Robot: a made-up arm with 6 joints.
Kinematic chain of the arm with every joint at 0, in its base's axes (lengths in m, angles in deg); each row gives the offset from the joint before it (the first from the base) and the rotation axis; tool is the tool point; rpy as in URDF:
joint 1: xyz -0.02 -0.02 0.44 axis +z
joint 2: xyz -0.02 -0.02 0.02 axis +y
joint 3: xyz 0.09 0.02 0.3 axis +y
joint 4: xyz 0.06 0 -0.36 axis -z
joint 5: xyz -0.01 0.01 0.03 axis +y
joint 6: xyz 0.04 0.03 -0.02 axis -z
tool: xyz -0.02 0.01 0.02 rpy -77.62 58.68 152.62
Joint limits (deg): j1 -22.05..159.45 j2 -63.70..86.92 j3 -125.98..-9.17 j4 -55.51..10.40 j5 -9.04..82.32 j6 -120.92..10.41
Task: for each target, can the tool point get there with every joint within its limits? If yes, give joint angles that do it. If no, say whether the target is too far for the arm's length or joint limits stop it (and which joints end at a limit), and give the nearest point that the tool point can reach.
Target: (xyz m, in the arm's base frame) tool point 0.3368 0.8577 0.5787
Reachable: no: too far | nearest point 0.2229 0.5774 0.5416 | short by 0.305 m
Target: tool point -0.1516 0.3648 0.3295
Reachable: yes | joints 105.45 38.38 -56.15 -23.16 33.01 -91.37
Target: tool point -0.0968 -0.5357 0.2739
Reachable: no: joint limits stop it (at a limit: joint 2, joint 3, joint 5, joint 6) | nearest point -0.0306 -0.0913 0.2646 | short by 0.449 m
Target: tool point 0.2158 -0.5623 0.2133
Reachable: no: joint limits stop it (at a limit: joint 1, joint 4, joint 5) | nearest point 0.3735 -0.1730 0.2133 | short by 0.420 m
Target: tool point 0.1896 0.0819 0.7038
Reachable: yes | joints 21.42 -36.85 -36.70 -33.64 63.18 -99.05
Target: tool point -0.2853 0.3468 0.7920
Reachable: yes | joints 120.41 6.89 -94.61 -4.35 47.83 -18.50
